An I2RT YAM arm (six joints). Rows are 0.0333 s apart.
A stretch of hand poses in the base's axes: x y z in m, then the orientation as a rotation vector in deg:
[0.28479, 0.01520, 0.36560, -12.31, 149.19, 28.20]
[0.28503, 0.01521, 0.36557, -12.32, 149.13, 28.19]
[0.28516, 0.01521, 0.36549, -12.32, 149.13, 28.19]
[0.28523, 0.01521, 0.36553, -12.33, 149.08, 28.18]
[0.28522, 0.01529, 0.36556, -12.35, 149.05, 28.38]
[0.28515, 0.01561, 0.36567, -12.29, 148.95, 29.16]
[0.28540, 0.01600, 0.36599, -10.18, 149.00, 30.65]
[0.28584, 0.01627, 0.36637, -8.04, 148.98, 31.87]
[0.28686, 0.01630, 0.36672, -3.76, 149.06, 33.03]
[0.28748, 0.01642, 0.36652, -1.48, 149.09, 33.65]
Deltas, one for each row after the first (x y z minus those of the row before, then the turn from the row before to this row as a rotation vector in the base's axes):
[0.00024, 0.00001, -0.00003, 0.00, -0.06, 0.00]
[0.00013, 0.00000, -0.00008, 0.00, 0.00, 0.00]
[0.00007, 0.00000, 0.00004, 0.00, -0.05, 0.00]
[-0.00001, 0.00008, 0.00003, 0.14, 0.01, 0.05]
[-0.00007, 0.00032, 0.00011, 0.56, 0.07, 0.11]
[0.00025, 0.00039, 0.00032, 1.38, 0.53, -1.18]
[0.00044, 0.00027, 0.00038, 1.21, 0.44, -1.25]
[0.00102, 0.00003, 0.00035, 1.52, 0.82, -2.74]
[0.00062, 0.00012, -0.00020, 0.81, 0.47, -1.45]

